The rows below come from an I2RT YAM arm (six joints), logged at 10 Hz.
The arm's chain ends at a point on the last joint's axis. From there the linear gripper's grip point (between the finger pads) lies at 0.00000 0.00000 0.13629 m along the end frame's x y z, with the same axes.
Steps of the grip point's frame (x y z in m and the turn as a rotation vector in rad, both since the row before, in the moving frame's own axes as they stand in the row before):
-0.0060, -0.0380, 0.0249, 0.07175, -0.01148, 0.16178
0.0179, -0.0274, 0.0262, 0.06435, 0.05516, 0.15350
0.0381, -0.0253, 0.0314, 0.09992, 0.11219, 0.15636
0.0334, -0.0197, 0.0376, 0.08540, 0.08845, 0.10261
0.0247, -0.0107, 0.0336, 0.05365, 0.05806, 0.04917
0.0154, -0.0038, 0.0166, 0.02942, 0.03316, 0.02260
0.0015, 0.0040, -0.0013, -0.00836, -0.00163, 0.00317
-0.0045, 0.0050, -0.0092, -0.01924, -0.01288, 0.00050
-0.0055, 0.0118, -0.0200, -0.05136, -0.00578, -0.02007
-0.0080, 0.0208, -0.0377, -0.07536, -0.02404, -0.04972
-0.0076, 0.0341, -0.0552, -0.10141, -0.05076, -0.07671
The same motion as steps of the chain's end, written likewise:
-0.0052, -0.0281, 0.0253, 0.07175, -0.01148, 0.16178
0.0097, -0.0193, 0.0267, 0.06435, 0.05516, 0.15350
0.0219, -0.0130, 0.0329, 0.09992, 0.11219, 0.15636
0.0208, -0.0087, 0.0386, 0.08540, 0.08845, 0.10261
0.0166, -0.0036, 0.0340, 0.05365, 0.05806, 0.04917
0.0108, 0.0002, 0.0167, 0.02942, 0.03316, 0.02260
0.0017, 0.0029, -0.0013, -0.00836, -0.00163, 0.00317
-0.0027, 0.0024, -0.0092, -0.01924, -0.01288, 0.00050
-0.0048, 0.0048, -0.0198, -0.05136, -0.00578, -0.02007
-0.0050, 0.0105, -0.0373, -0.07536, -0.02404, -0.04972
-0.0012, 0.0201, -0.0543, -0.10141, -0.05076, -0.07671

